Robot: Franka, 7 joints.
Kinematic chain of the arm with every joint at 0, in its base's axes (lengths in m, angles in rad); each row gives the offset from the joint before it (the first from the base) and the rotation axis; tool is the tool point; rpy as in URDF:
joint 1: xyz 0 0 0.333 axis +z
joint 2: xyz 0 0 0 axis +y
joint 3: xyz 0 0 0.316 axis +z
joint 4: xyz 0.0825 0 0 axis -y
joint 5: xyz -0.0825 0 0.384 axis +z
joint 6: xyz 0 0 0 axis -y
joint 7: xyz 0.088 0 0 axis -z
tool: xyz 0 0 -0.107 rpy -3.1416 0 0
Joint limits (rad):
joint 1: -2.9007..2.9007
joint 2: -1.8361..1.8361
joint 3: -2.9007..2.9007
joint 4: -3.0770..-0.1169
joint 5: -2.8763..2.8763
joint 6: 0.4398..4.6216
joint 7: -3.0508..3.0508
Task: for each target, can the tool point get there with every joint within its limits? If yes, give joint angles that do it. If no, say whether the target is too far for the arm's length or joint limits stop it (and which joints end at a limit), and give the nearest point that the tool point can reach.
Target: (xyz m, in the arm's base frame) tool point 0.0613 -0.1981 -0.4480
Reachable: no: joint limits stop it (at a limit: joint 2) | nearest point 0.0646 -0.2088 -0.3568 | short by 0.092 m
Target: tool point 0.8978 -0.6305 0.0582
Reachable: no: too far | nearest point 0.6810 -0.4783 0.1246 | short by 0.273 m
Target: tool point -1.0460 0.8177 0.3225
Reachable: no: too far | nearest point -0.6759 0.5283 0.3262 | short by 0.470 m
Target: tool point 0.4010 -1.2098 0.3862
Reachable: no: too far | nearest point 0.2697 -0.8136 0.3688 | short by 0.418 m
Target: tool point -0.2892 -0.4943 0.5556
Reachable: yes | joints 2.4034 -0.0725 1.8767 -1.8018 2.2293 3.1610 0.9447
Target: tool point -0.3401 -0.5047 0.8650
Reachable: yes | joints 0.8287 -1.0401 0.0869 -0.4334 1.0568 3.4843 0.9119
